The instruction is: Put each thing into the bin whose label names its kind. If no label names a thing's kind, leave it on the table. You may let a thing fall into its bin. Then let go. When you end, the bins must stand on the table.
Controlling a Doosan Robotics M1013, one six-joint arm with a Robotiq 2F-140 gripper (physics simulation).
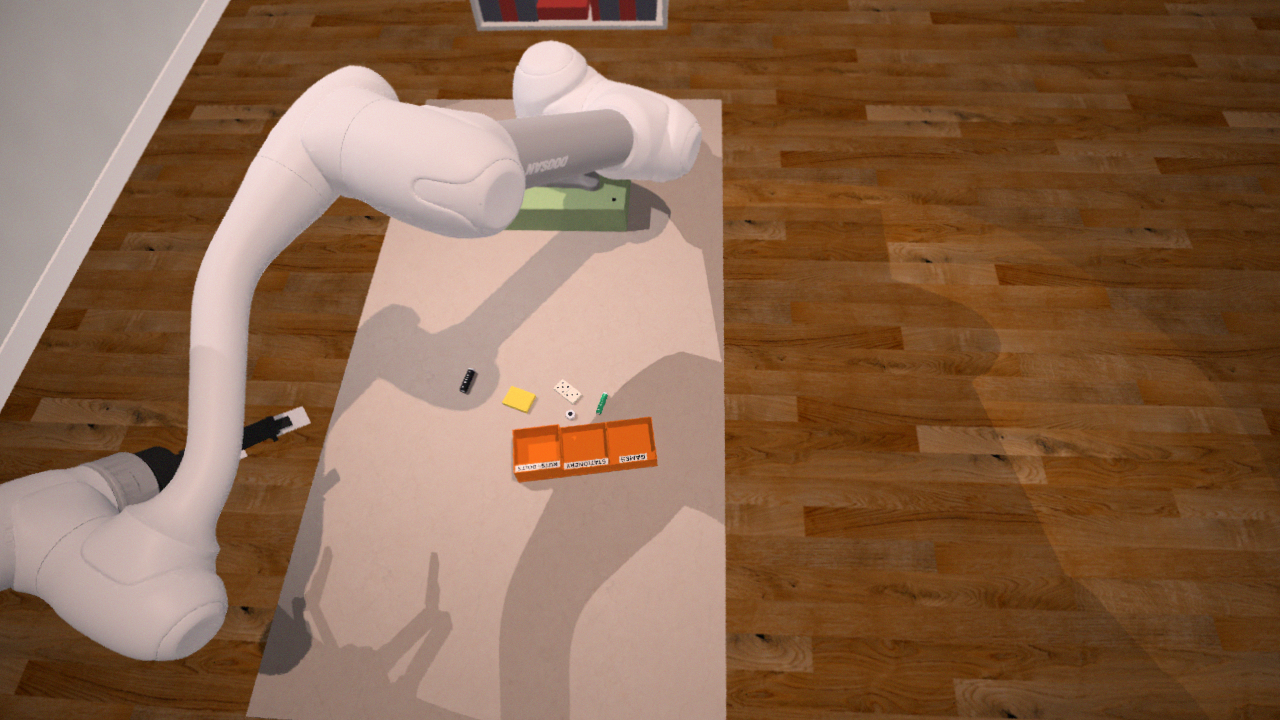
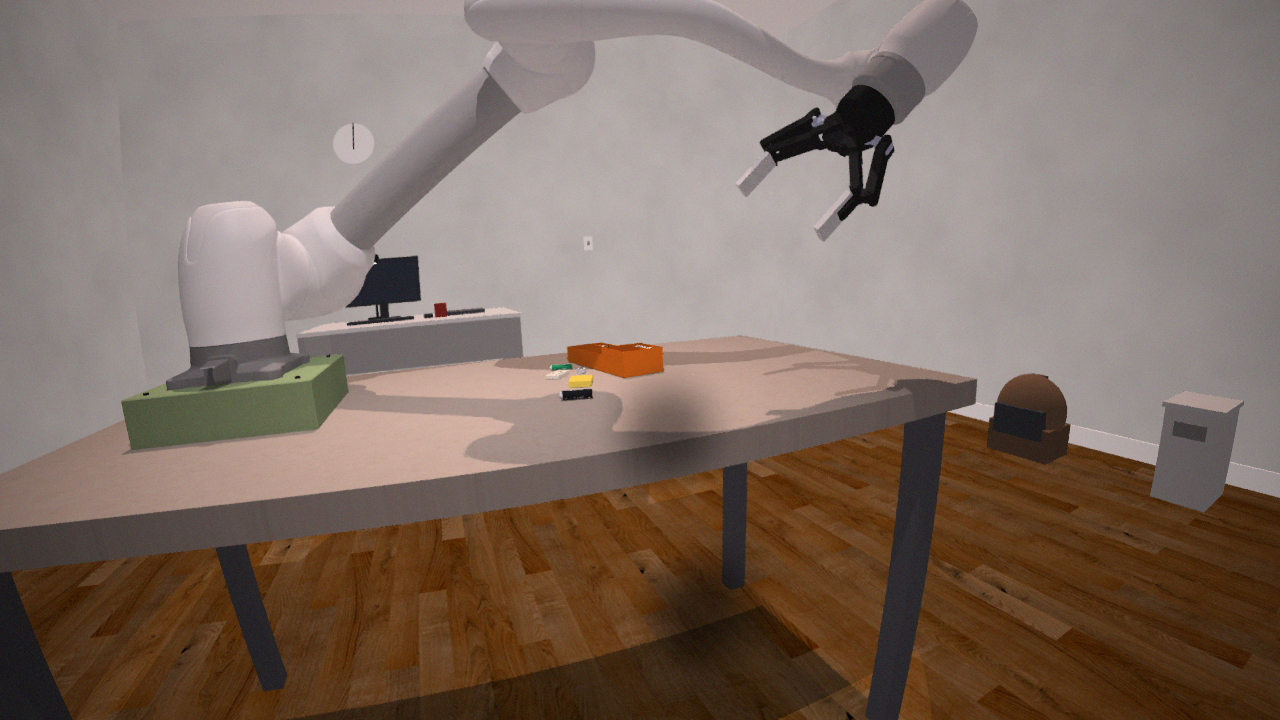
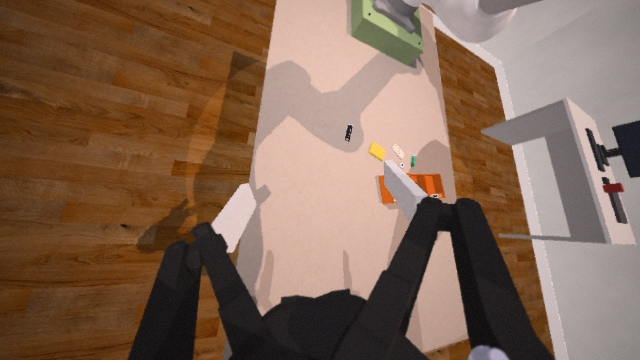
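Where they show: gripper, fingertip midpoint: (image 2: 777, 210) (image 3: 316, 183); arm's base, origin of the base link: (image 2: 244, 374) (image 3: 392, 4).
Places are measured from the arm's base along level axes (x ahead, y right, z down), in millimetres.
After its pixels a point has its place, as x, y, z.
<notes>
My gripper (image 1: 268, 437) {774, 299, -187} (image 2: 783, 212) {774, 299, -187} (image 3: 316, 183) {774, 299, -187} is wide open and empty, high above the table and off to one side of the things. A black piece with white marks (image 1: 467, 380) {537, 113, 58} (image 2: 575, 394) {531, 122, 63} (image 3: 348, 132) {538, 120, 59}, a yellow block (image 1: 519, 399) {568, 5, 62} (image 2: 580, 381) {559, 31, 63} (image 3: 377, 151) {568, 10, 62}, a white domino (image 1: 567, 391) {542, -83, 65} (image 2: 556, 374) {536, -67, 65} (image 3: 398, 151) {543, -81, 65}, a small white round thing with a dark centre (image 1: 570, 414) {590, -96, 63} (image 3: 401, 165) {590, -94, 65} and a green cylinder (image 1: 602, 402) {561, -154, 62} (image 2: 561, 367) {560, -147, 67} (image 3: 413, 161) {563, -149, 63} lie apart. The three joined orange bins (image 1: 572, 473) {707, -118, 59} (image 2: 644, 362) {689, -13, 50} (image 3: 386, 195) {706, -17, 51} stand beside them, labelled GAMES, STATIONERY and a blurred third.
The arm's green base block (image 1: 572, 218) {142, -37, 31} (image 2: 223, 416) {16, 133, 39} (image 3: 385, 40) {145, 7, 30} stands at one end of the table (image 1: 402, 501) {782, 182, 72} (image 2: 537, 483) {434, 376, 93} (image 3: 310, 240) {849, 199, 72}. The arm arches high over the table's side. A side desk with a monitor (image 2: 393, 280) stands by the wall.
</notes>
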